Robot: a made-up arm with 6 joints.
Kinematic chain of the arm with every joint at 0, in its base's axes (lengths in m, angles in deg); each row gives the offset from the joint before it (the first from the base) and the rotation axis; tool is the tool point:
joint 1: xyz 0 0 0.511 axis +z
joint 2: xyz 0.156 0 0 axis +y
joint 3: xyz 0 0 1.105 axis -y
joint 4: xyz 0 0 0.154 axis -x
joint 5: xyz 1.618 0 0 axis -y
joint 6: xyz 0.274 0 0 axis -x
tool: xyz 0 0 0
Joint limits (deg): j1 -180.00..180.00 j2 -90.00..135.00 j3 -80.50..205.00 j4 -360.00..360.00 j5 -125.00..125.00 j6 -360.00..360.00
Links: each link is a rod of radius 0.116 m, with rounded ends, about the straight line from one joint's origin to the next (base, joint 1, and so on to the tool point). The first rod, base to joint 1, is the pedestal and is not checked.
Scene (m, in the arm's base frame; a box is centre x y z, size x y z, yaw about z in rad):
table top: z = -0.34
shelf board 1: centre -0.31 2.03 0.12 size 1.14 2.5 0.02 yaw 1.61
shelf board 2: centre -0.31 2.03 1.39 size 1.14 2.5 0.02 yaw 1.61
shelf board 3: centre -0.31 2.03 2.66 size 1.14 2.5 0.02 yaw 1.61
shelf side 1: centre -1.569 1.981 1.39 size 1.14 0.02 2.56 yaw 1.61
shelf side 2: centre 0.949 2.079 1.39 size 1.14 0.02 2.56 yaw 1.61
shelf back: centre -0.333 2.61 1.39 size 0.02 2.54 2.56 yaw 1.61
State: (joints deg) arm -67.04 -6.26 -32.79 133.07 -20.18 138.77
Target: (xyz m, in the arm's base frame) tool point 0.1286 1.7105 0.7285
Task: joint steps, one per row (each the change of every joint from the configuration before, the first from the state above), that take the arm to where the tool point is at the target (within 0.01 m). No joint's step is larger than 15 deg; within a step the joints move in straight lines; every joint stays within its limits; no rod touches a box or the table.
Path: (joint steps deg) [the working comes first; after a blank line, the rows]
Joints at the target: 85.91 -6.38 -38.85 133.59 -1.85 138.77
Straight joint move there: touches shelf side 2.

1: 14.47 -5.77 -4.20 0.39 4.02 0.00
2: 14.47 -5.77 -4.20 0.38 4.01 0.00
3: 14.47 -5.77 -4.19 0.39 4.02 0.00
4: 14.46 -5.78 -4.20 0.38 4.02 0.00
5: 14.47 -5.77 -4.20 0.39 4.01 0.00
6: 14.47 -5.77 -4.20 0.39 4.02 0.00
7: 14.47 -5.77 -4.20 0.38 4.02 0.00
8: 14.47 -5.77 -4.20 0.39 4.02 0.00
9: 14.47 -5.77 -4.19 0.39 4.01 0.00
10: 14.47 -5.77 -4.20 0.38 4.02 0.00
11: 2.06 14.40 8.98 -0.83 -5.46 0.00
12: 2.07 14.40 8.98 -0.84 -5.46 0.00
13: 2.07 14.40 8.98 -0.83 -5.46 0.00
14: 2.06 14.39 8.98 -0.84 -5.46 0.00

